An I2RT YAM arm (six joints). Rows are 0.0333 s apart.
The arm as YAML. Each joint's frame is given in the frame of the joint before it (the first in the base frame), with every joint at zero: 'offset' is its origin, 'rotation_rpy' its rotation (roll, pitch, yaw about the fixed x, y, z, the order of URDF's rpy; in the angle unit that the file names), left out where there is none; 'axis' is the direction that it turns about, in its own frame. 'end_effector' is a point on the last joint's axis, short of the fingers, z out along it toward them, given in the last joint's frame.
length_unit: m
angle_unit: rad
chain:
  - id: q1
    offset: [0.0, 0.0, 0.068]
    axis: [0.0, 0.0, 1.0]
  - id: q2
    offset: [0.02, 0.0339, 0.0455]
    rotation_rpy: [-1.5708, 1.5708, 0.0]
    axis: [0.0, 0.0, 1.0]
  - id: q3
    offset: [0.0, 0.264, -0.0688]
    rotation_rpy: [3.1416, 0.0, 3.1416]
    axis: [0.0, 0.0, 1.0]
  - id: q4
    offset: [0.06, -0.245, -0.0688]
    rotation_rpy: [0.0, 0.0, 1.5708]
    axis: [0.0, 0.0, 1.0]
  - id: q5
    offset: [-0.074, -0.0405, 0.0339]
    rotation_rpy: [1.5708, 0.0, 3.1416]
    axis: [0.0, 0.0, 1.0]
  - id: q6
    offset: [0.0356, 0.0, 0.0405]
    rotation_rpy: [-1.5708, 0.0, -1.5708]
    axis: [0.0, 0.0, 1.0]
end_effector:
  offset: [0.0, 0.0, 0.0]
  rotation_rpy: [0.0, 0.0, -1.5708]
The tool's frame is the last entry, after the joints.
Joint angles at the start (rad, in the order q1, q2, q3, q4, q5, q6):
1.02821 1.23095 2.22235 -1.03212 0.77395 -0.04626
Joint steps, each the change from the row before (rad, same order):
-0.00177 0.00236 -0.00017 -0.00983 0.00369 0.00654
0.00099 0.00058 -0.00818 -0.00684 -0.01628 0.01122
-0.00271 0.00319 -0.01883 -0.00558 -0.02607 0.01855
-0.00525 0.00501 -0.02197 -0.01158 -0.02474 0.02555
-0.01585 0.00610 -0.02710 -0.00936 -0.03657 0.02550
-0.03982 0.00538 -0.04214 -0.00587 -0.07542 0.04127
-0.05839 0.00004 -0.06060 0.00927 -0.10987 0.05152
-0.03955 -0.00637 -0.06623 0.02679 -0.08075 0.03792
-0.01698 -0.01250 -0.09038 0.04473 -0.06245 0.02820
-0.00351 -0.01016 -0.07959 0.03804 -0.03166 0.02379
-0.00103 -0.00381 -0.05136 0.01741 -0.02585 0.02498
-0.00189 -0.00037 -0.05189 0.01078 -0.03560 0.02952
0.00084 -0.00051 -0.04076 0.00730 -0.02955 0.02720
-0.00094 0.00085 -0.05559 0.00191 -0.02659 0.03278
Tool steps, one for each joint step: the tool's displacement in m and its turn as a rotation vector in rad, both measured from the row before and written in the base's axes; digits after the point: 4 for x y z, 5 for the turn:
0.0008 0.0007 -0.0012 -0.00434 0.00787 -0.00567
0.0009 0.0025 -0.0023 -0.00199 0.01176 0.01675
0.0030 0.0056 -0.0045 -0.00468 0.02118 0.02215
0.0040 0.0064 -0.0061 -0.00706 0.02997 0.01712
0.0058 0.0070 -0.0073 -0.00897 0.03520 0.01722
0.0096 0.0077 -0.0105 0.00247 0.05576 0.02731
0.0126 0.0067 -0.0132 0.02208 0.07136 0.03670
0.0101 0.0055 -0.0124 0.02284 0.05419 0.02757
0.0087 0.0084 -0.0164 0.01233 0.04902 0.03352
0.0062 0.0076 -0.0156 0.00364 0.03989 0.01806
0.0039 0.0054 -0.0118 0.00422 0.03900 0.01365
0.0042 0.0059 -0.0137 0.00253 0.05225 0.01860
0.0025 0.0046 -0.0111 0.00474 0.04522 0.01532
0.0036 0.0051 -0.0165 -0.00835 0.06233 0.00658

